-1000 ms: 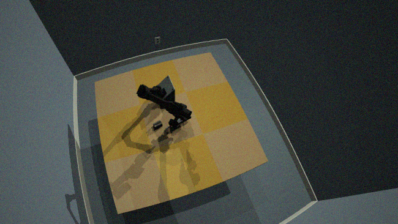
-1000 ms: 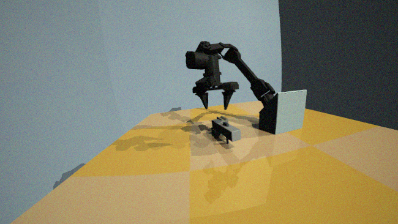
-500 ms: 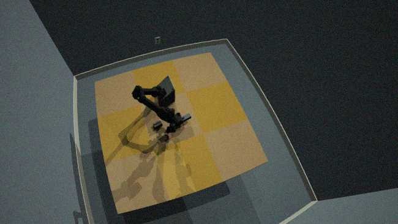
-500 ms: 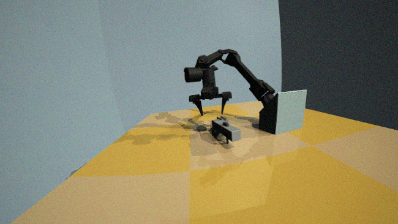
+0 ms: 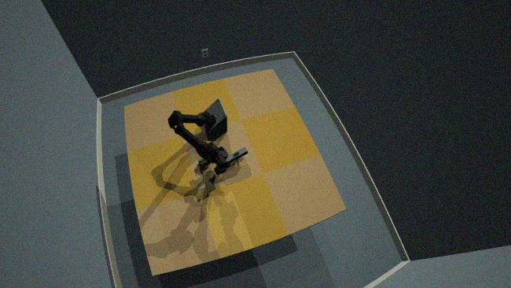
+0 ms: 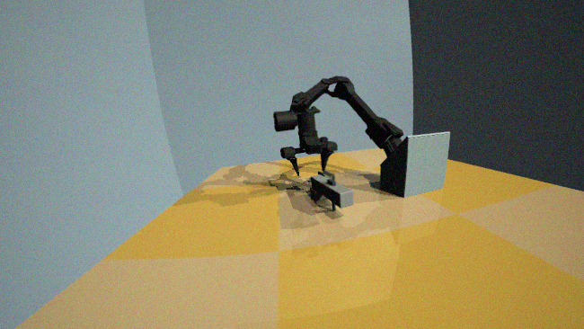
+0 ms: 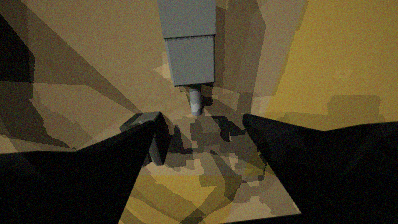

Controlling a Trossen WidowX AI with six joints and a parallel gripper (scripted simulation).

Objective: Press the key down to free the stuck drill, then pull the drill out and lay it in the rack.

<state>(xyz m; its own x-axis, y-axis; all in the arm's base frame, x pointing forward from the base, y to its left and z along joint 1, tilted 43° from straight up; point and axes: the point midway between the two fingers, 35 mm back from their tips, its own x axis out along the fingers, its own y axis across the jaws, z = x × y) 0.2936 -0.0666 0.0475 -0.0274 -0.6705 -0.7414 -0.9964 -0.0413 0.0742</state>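
My gripper tip is 6 cm to the right of the drill, 1 cm past it and 1 cm above it. Round my gripper tip: grey block (12 cm to the left, 2 cm below, 2 cm behind); then low box (7 cm behind, 5 cm to the right, 4 cm below); then dark key (15 cm to the left, 2 cm behind, 1 cm below).
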